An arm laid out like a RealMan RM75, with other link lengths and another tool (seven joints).
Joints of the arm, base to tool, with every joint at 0 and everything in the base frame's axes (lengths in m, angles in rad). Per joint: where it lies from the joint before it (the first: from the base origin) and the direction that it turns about. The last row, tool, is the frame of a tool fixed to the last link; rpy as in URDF.
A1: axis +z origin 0 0 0.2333
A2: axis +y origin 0 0 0
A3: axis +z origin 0 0 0.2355
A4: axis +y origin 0 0 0
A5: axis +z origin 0 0 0.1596
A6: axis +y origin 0 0 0
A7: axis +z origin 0 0 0.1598
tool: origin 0.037 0.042 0.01 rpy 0 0.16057 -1.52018
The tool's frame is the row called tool.
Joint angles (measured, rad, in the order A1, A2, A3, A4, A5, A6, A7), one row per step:
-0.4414, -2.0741, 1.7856, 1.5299, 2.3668, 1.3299, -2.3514
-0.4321, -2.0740, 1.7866, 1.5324, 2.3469, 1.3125, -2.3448
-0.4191, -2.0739, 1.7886, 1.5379, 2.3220, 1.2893, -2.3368
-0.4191, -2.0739, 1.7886, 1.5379, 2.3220, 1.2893, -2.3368
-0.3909, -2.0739, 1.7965, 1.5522, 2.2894, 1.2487, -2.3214
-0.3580, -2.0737, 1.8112, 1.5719, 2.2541, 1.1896, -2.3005
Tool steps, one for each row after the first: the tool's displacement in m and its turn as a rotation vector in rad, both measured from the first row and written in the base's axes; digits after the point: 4 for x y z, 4 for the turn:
0.0028, -0.0006, 0.0003, 0.0034, -0.0254, -0.0003
0.0066, -0.0014, 0.0008, 0.0097, -0.0585, -0.0014
0.0066, -0.0014, 0.0008, 0.0097, -0.0585, -0.0014
0.0113, -0.0032, 0.0018, 0.0250, -0.1068, -0.0066
0.0179, -0.0046, 0.0032, 0.0520, -0.1647, -0.0222

